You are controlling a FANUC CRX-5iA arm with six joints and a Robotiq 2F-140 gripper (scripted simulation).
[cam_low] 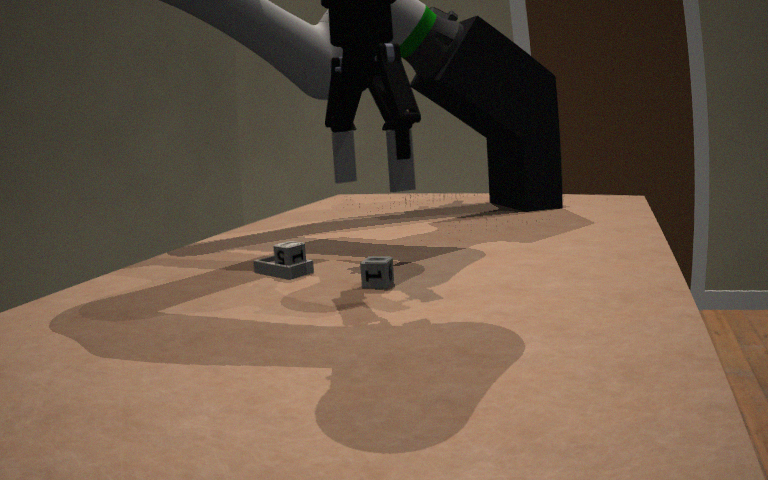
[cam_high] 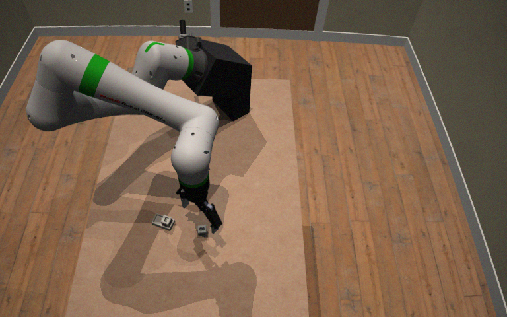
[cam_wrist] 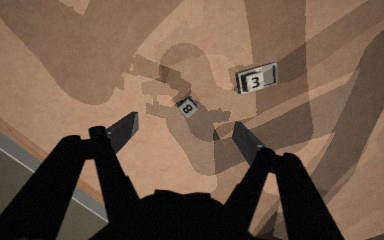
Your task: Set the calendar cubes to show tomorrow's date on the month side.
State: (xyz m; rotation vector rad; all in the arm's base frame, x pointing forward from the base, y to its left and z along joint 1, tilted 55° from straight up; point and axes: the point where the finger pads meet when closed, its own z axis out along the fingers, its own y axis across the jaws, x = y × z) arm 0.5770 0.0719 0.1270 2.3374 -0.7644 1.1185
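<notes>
Right now the grey number cube is 11 cm below my hand. The rest, counted from my hand: grey calendar tray: 14 cm to the right, 12 cm below, 6 cm behind.
</notes>
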